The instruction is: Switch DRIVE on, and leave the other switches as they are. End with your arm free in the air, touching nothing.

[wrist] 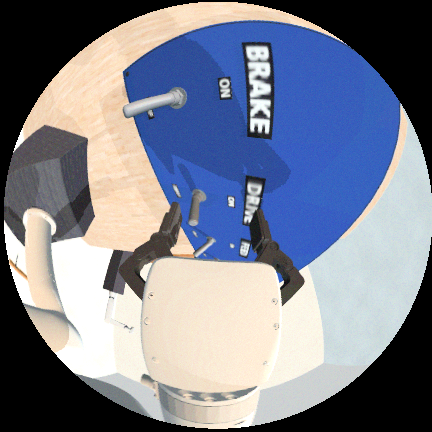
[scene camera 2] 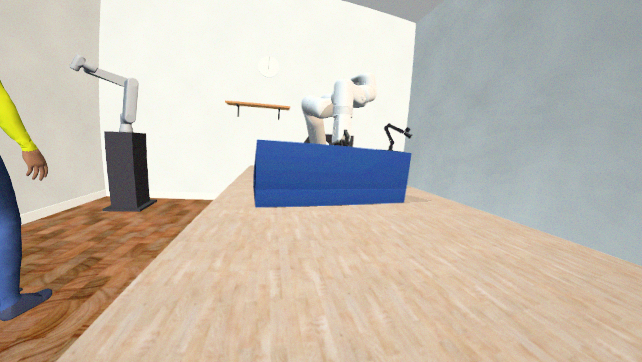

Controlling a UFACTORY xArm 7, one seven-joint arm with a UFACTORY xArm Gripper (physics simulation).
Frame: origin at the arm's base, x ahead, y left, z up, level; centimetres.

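Seen in the pictures: gripper, fingertip midpoint: [wrist: 216, 212]; arm's base, origin of the base link: [wrist: 38, 222].
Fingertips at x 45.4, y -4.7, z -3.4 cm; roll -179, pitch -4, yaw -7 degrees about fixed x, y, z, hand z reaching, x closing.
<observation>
Offsets run from my fingertips to a thing's top centre. Level surfaces: height alone.
The blue switch panel [scene camera 2: 332, 175] [wrist: 325, 125] hides its switches in scene camera 2. In the wrist view, the DRIVE lever @[dz +1.3, dx -2.7, dy -0.1 cm] [wrist: 195, 209] stands out from the panel, its tip only slightly towards the OFF side. The BRAKE lever @[dz +0.2, dx -4.7, dy +11.8 cm] [wrist: 152, 103] leans over its OFF label, away from ON. The smaller lever @[dz +0.2, dx -3.4, dy -12.2 cm] [wrist: 204, 247] beside the partly hidden FEED label @[dz -0.1, dx +4.8, dy -11.7 cm] [wrist: 245, 248] leans away from that label. My gripper [wrist: 216, 212] [scene camera 2: 344, 138] is open and empty. Its fingers stand either side of the DRIVE lever, the left finger closer; contact cannot be told.
The panel stands on the wooden table @[dz -12.8 cm] [scene camera 2: 320, 280]. A person [scene camera 2: 12, 200] stands at the left. A grey arm [scene camera 2: 130, 100] on a dark pedestal [scene camera 2: 125, 170] stands behind. A small black arm [scene camera 2: 390, 137] shows behind the panel's right end. A wall shelf [scene camera 2: 257, 105] hangs behind.
</observation>
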